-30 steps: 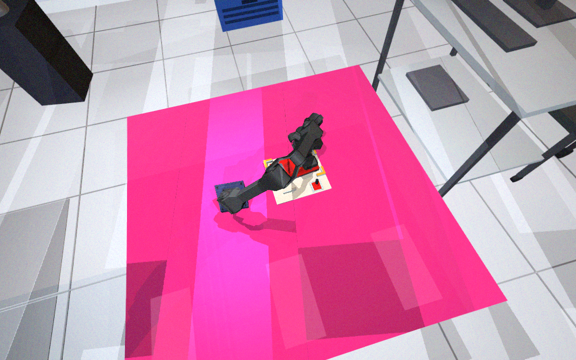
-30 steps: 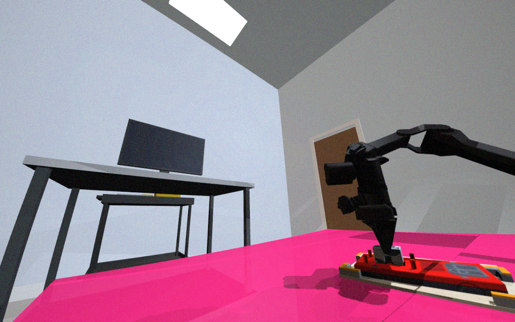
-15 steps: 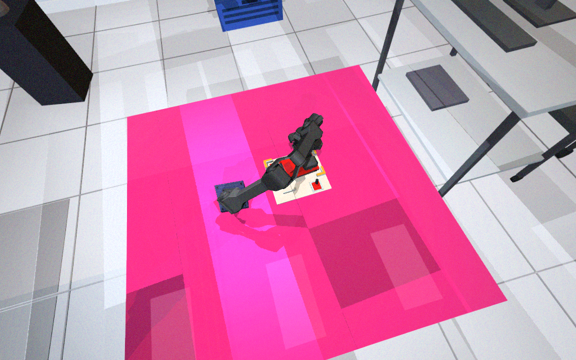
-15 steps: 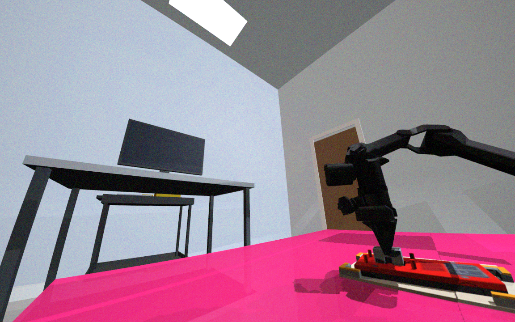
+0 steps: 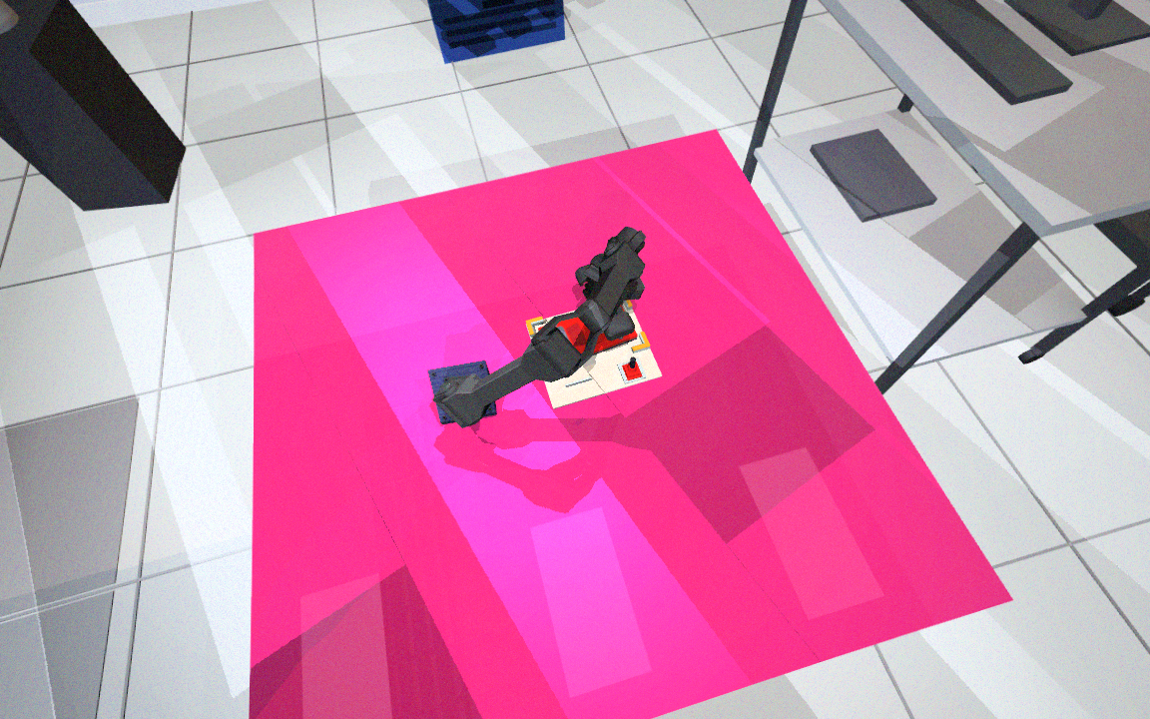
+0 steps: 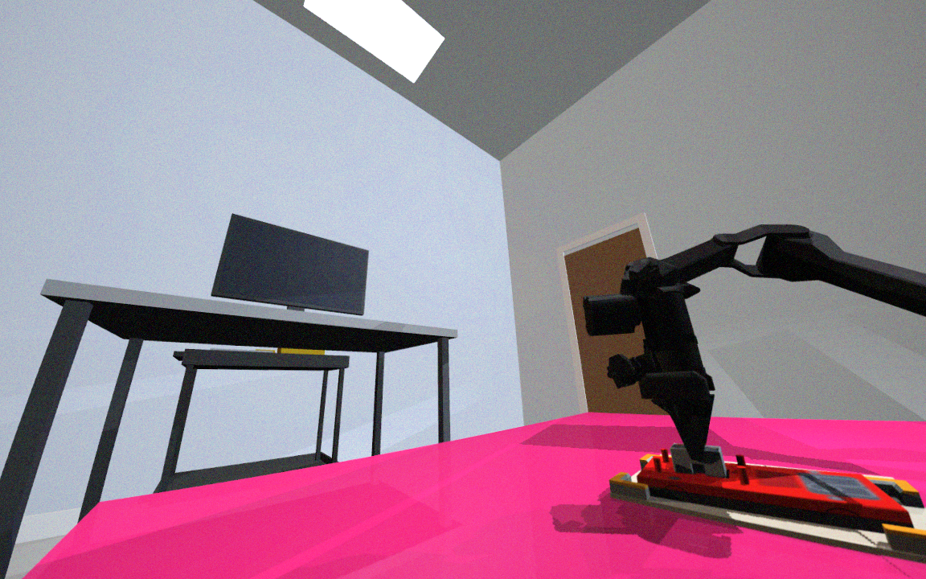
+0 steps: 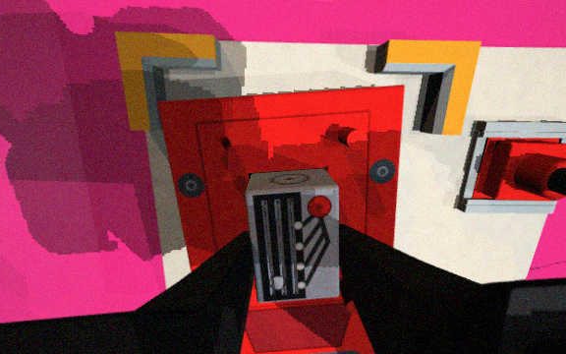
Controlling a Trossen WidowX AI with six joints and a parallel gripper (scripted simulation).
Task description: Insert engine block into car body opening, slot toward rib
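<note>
The grey engine block is 10 mm below my gripper tip.
</note>
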